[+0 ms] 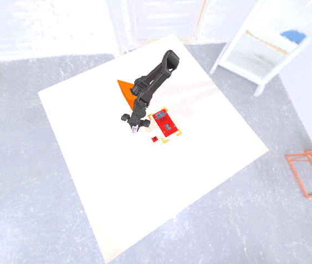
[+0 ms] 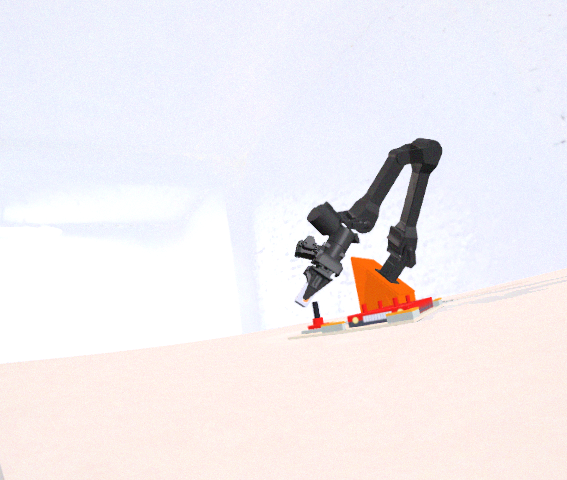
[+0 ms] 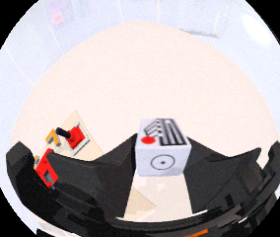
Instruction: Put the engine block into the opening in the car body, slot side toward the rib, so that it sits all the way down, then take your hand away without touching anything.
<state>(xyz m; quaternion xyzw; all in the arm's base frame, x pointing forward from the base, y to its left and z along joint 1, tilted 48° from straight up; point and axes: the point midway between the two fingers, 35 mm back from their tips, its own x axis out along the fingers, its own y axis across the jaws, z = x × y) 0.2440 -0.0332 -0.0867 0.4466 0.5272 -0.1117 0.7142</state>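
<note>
Right now the engine block is 1 cm behind my gripper tip and 1 cm above it.
</note>
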